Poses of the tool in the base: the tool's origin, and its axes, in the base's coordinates. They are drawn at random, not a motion.
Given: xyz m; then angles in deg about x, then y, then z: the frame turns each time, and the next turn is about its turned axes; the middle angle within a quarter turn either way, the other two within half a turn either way.
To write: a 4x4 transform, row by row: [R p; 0 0 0 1], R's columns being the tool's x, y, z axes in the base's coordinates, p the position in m. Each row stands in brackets. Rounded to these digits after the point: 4 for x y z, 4 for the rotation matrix.
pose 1, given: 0.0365 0.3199 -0.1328 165.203 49.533 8.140
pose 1, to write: [[0.6425 -0.0919 0.7608 0.0365], [0.0554 -0.9846 -0.1658 0.3199], [0.7643 0.1487 -0.6275 -0.1328], [0 0 0 1]]
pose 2, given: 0.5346 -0.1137 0.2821 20.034 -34.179 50.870
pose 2, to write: [[0.5221 -0.6417 -0.5618 0.5346], [0.6073 0.7422 -0.2834 -0.1137], [0.5988 -0.1932 0.7772 0.2821], [0 0 0 1]]
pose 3, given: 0.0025 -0.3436 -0.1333 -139.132 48.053 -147.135
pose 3, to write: [[-0.5615 0.3627 0.7438 0.0025], [0.8191 0.3711 0.4374 -0.3436], [-0.1174 0.8548 -0.5055 -0.1333], [0 0 0 1]]
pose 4, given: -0.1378 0.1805 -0.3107 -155.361 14.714 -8.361
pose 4, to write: [[0.9569 0.1406 0.2540 -0.1378], [0.0274 -0.9147 0.4032 0.1805], [0.2890 -0.3789 -0.8791 -0.3107], [0 0 0 1]]
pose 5, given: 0.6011 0.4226 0.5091 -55.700 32.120 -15.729
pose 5, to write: [[0.8152 0.2296 0.5317 0.6011], [-0.5755 0.4234 0.6997 0.4226], [-0.0645 -0.8764 0.4773 0.5091], [0 0 0 1]]
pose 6, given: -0.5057 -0.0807 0.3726 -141.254 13.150 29.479
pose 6, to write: [[0.8477 -0.4792 0.2275 -0.5057], [-0.5078 -0.6089 0.6095 -0.0807], [-0.1535 -0.6322 -0.7595 0.3726], [0 0 0 1]]
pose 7, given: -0.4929 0.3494 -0.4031 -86.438 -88.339 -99.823
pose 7, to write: [[-0.0049 0.0286 -0.9996 -0.4929], [-0.2314 0.9724 0.0289 0.3494], [0.9728 0.2315 0.0018 -0.4031], [0 0 0 1]]
